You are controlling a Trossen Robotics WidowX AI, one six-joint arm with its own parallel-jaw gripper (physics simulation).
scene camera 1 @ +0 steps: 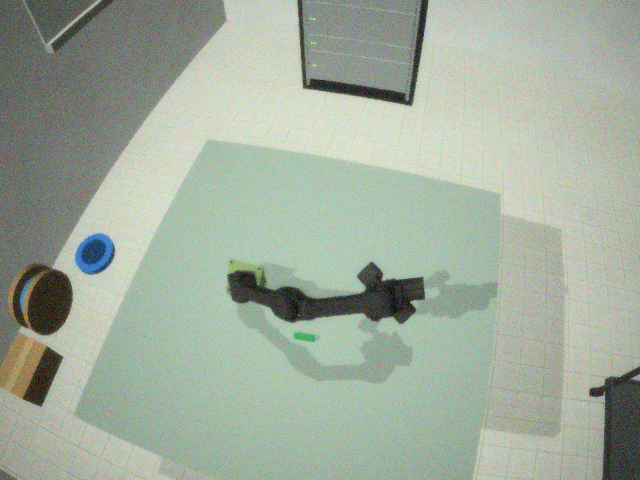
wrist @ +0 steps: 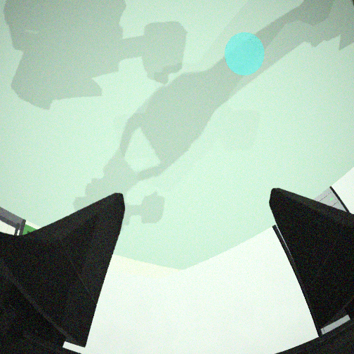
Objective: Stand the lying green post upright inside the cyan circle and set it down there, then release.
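Pixels of known places: arm's base, origin of the base link: [scene camera 1: 246,280].
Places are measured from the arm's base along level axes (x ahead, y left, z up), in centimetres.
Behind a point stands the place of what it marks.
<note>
The green post [scene camera 1: 303,336] @(y -15.8, x 20.8, z -4.1 cm) lies on its side on the pale green mat, beside the middle of the arm in the scene view. It does not show in the wrist view. The cyan circle [wrist: 244,54] is a flat disc on the mat at the upper right of the wrist view. In the scene view the arm hides nearly all of it; a faint cyan sliver shows at the forearm's edge. My gripper [scene camera 1: 387,293] @(y -5.5, x 45.4, z 10.8 cm) [wrist: 199,198] is open and empty, with its fingers wide apart. It is above the mat, away from the post and farther from the arm's base than the post is.
The arm's base stands on a yellow-green plate [scene camera 1: 253,268] @(y 2.9, x 2.4, z 3.3 cm) on the mat [scene camera 1: 310,206] @(y 36.4, x 16.4, z -5.7 cm). A server rack [scene camera 1: 306,56] stands beyond the mat. A blue ring-shaped object [scene camera 1: 81,260], a round brown object [scene camera 1: 50,302] and a wooden box [scene camera 1: 23,364] are at the left. Arm shadows cross the mat.
</note>
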